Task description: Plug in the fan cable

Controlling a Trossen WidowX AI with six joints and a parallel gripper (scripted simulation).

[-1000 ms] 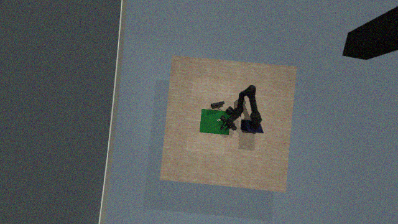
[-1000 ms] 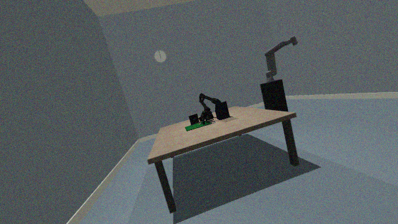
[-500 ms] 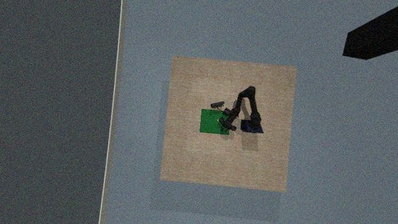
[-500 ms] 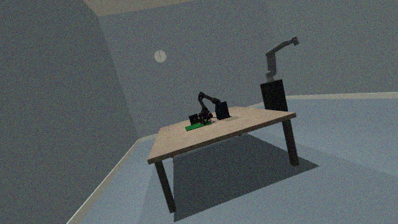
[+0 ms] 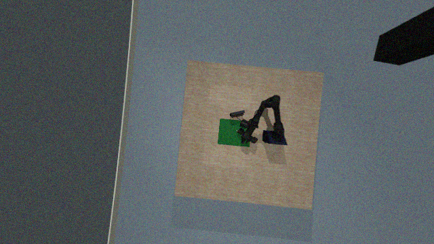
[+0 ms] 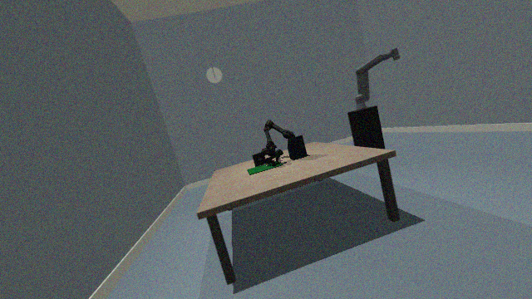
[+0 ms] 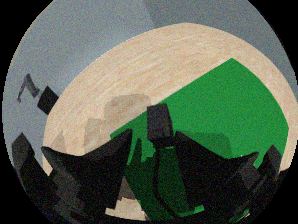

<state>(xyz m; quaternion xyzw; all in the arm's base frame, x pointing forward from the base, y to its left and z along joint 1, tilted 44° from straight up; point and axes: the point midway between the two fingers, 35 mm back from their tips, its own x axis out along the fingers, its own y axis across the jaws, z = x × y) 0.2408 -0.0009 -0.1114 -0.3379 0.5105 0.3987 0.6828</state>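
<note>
The white fan header lies 9 cm to the right of my gripper tip, 7 cm ahead of it and 3 cm below it. Round my gripper tip: green board 10 cm ahead, 6 cm to the right, 4 cm below; then dark fan 23 cm to the right, 12 cm ahead, 3 cm above; then dark plug 1 cm ahead.
</note>
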